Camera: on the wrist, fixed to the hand. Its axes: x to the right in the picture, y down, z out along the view.
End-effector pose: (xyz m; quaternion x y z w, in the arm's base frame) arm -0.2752 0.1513 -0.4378 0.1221 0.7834 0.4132 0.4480
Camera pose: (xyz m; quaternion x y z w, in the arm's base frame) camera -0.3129 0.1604 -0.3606 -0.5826 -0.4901 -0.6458 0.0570
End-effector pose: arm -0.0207 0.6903 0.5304 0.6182 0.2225 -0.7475 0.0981
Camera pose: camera 0.0533 0.6457 0.5285 0.6614 -0.2471 -0.3798 0.5977
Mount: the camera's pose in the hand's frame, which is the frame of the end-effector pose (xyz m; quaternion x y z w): -0.0199 0.0709 -0.0452 -0.0354 0.1023 0.7094 0.6964
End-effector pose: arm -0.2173 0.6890 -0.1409 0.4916 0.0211 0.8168 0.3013
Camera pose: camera -0.2809 0.6327 -0.1565 -0.2631 0.3321 -0.8336 0.3544
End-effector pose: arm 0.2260 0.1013 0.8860 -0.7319 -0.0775 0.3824 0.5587
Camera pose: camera 0.2191 0.0305 0.8370 -0.6236 0.5089 0.5850 0.0998
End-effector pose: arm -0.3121 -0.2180 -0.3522 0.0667 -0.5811 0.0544 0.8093
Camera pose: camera -0.2880 -0.1406 -0.3822 -0.4000 -0.3711 0.5983 0.5868
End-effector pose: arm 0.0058 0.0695 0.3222 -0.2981 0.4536 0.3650 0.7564
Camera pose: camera -0.0801 0.0679 0.3131 0.0501 0.5918 0.7764 0.2109
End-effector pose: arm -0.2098 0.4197 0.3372 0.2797 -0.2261 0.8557 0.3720
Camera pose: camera -0.2667 0.3924 0.2781 0.0663 0.3481 -0.8805 0.3150
